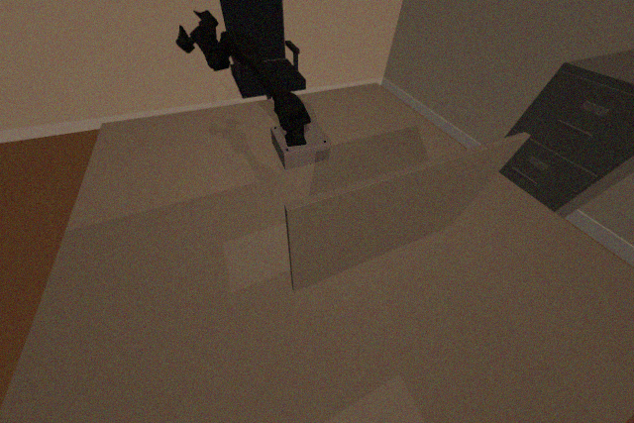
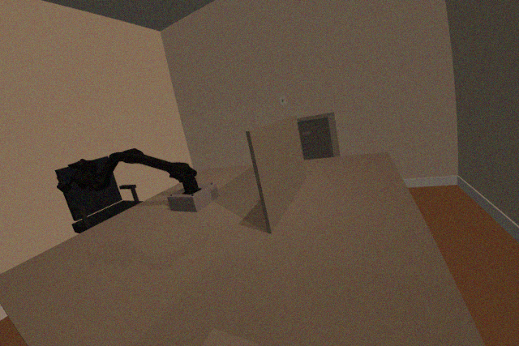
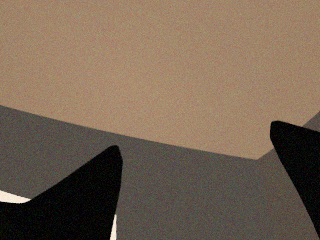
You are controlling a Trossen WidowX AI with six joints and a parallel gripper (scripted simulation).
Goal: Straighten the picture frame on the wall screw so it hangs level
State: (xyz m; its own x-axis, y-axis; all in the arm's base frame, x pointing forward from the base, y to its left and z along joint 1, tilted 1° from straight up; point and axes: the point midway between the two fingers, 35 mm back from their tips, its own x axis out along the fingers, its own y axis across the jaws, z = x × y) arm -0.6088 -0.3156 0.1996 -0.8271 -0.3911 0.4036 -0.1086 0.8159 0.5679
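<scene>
The picture frame lies 105 cm ahead of my gripper tip, 45 cm to the left of it and 12 cm below it. The rest, counted from my gripper tip: wall panel 106 cm ahead, 46 cm to the left, 13 cm below.
</scene>
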